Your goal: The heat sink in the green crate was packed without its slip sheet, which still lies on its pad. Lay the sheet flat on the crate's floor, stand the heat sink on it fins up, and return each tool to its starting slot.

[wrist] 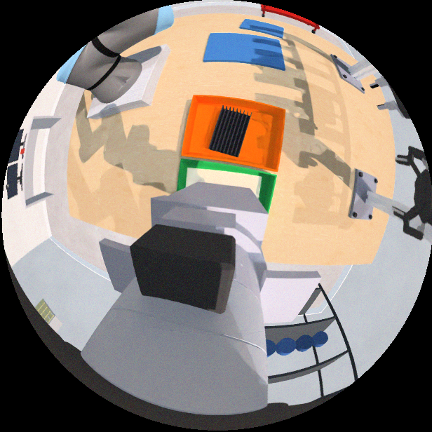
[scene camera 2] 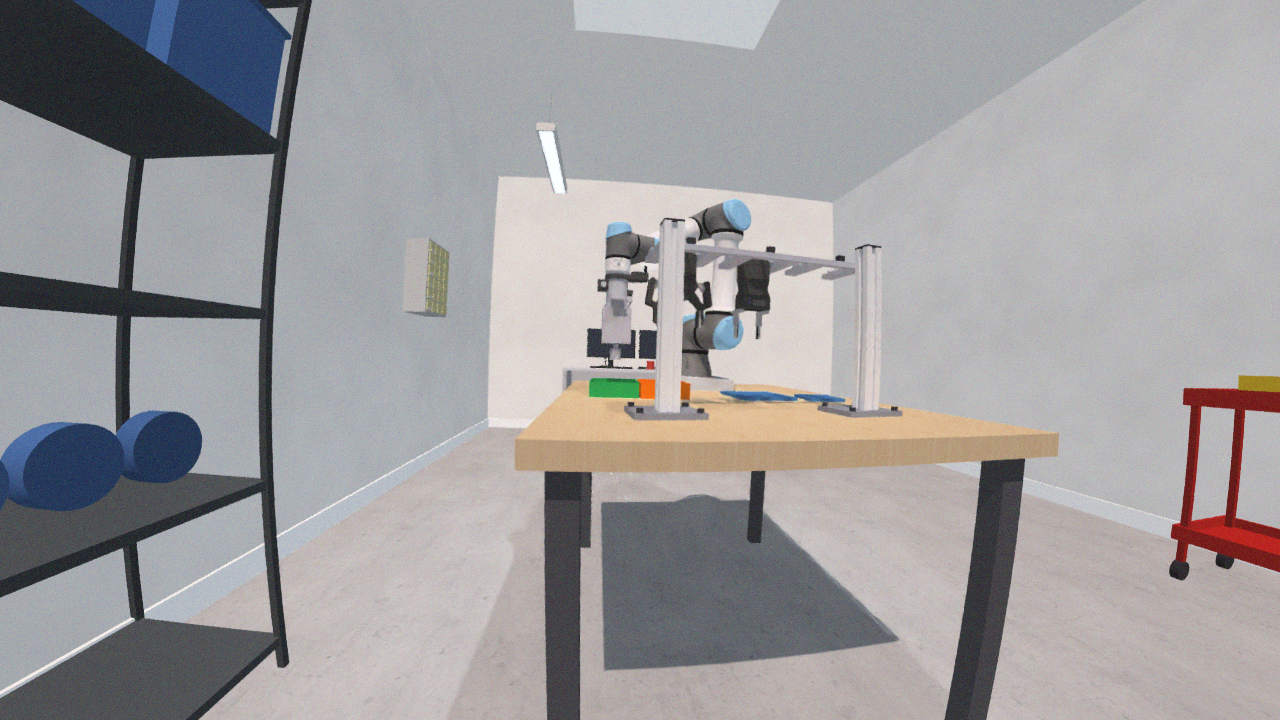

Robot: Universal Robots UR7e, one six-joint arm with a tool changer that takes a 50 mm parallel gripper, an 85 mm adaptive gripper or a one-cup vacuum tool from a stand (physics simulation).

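Frame: origin at the arm's base, x ahead, y left, z up, level; metres.
Seen in the pictures: hand at its tool point: [scene camera 2: 616,295]; arm's base at its link origin: [scene camera 2: 691,375].
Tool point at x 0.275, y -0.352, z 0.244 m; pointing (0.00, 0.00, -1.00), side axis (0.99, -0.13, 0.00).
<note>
Pixels of each thing's top centre, then the offset from my tool point to it. "*": a spot on its surface instead.
- one-cup vacuum tool at a spot on its surface: [scene camera 2: 614,358] * 0.017 m ahead, 0.005 m right, 0.185 m down
- green crate at its top centre: [scene camera 2: 638,380] 0.009 m ahead, 0.070 m left, 0.249 m down
The arm carries the one-cup vacuum tool [scene camera 2: 614,358]; its cup points down above the green crate [scene camera 2: 614,387] [wrist: 269,192], clear of it. Nothing shows hanging from the cup in the scene view; in the wrist view the tool's body hides the cup. The cream slip sheet [wrist: 225,177] lies flat inside the green crate; its near part is hidden by the tool. The black heat sink [wrist: 230,131] stands fins up in the orange crate [wrist: 278,140] [scene camera 2: 647,387], right beside the green crate.
The tool stand [scene camera 2: 868,331] [wrist: 364,192] holds the black adaptive gripper [wrist: 423,194] and another black gripper [scene camera 2: 753,286]. A large blue pad [wrist: 227,48] and a smaller blue pad [wrist: 261,27] lie beyond the orange crate. A black shelf unit [scene camera 2: 271,358] and a red cart [scene camera 2: 1187,483] stand off the table.
</note>
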